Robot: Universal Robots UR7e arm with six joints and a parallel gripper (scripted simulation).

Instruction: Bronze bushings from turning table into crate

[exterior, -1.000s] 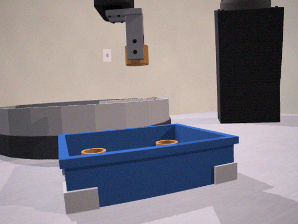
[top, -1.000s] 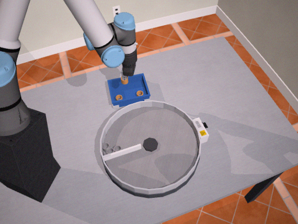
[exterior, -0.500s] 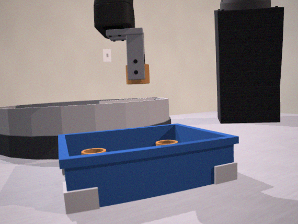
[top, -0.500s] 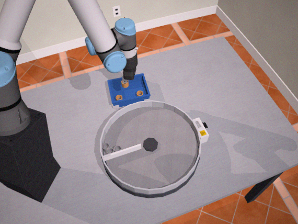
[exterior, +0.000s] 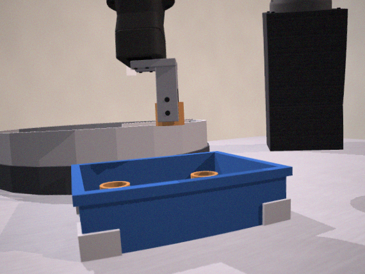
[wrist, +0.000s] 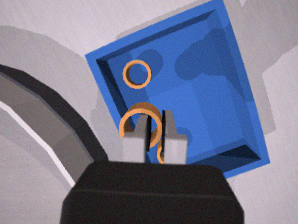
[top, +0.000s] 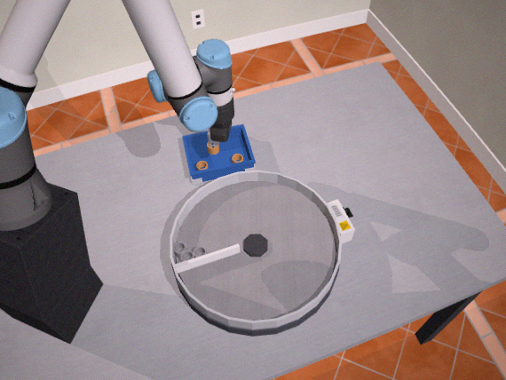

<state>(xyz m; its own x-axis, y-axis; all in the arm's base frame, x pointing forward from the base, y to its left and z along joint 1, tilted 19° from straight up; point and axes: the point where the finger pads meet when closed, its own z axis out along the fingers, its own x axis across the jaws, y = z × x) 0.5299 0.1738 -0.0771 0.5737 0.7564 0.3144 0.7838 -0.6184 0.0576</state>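
Right now my hand is 2 cm short of the blue crate, 2 cm to the right of it and 9 cm above it. The rest, counted from my hand: turning table: 3 cm behind, 31 cm to the right, 6 cm below.
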